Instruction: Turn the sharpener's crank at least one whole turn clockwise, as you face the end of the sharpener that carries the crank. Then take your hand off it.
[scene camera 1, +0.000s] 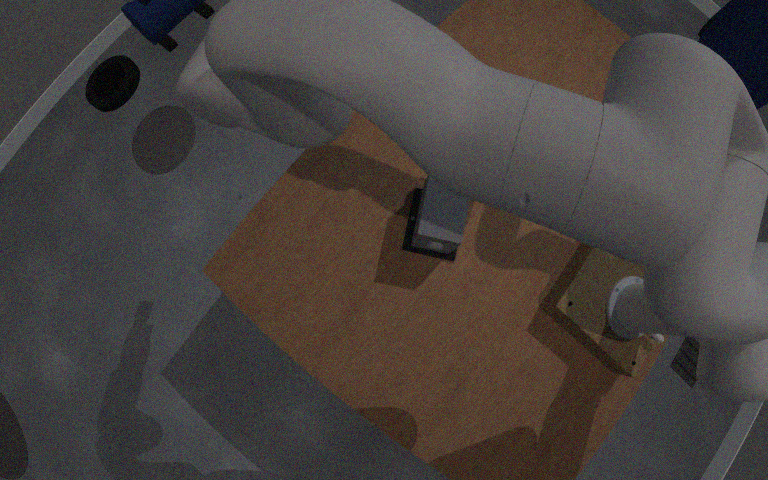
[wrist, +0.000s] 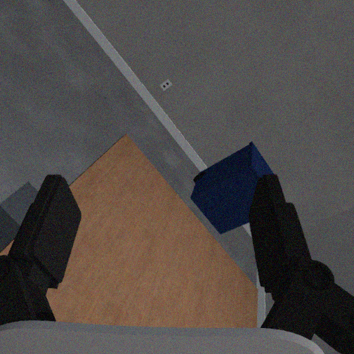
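Where they show: arm's base, origin of its link: (scene camera 1: 630, 307).
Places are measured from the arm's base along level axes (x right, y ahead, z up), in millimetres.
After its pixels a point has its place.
The sharpener (scene camera 1: 444, 212) @[x -135, y 413, z 46 mm], a grey body with a black base edge, stands on the wooden table top (scene camera 1: 339, 316) @[x -383, y 433, z -82 mm] (wrist: 150, 260) in the scene view. The robot arm hides its upper part there, and the crank does not show. The sharpener does not show in the wrist view. My gripper (wrist: 161, 194) is open, with its two black fingers wide apart and nothing between them. It is high above the table near a corner, apart from the sharpener as far as the views show. The gripper does not show in the scene view.
The white arm (scene camera 1: 453, 124) @[x -228, y 426, z 477 mm] stretches over the table, above the sharpener. Its wooden mounting plate (scene camera 1: 586, 288) @[x -40, y 110, z 1 mm] is at the right. A blue object (wrist: 225, 195) is beyond the table edge behind the right finger. A dark round object (scene camera 1: 112, 83) is at the upper left.
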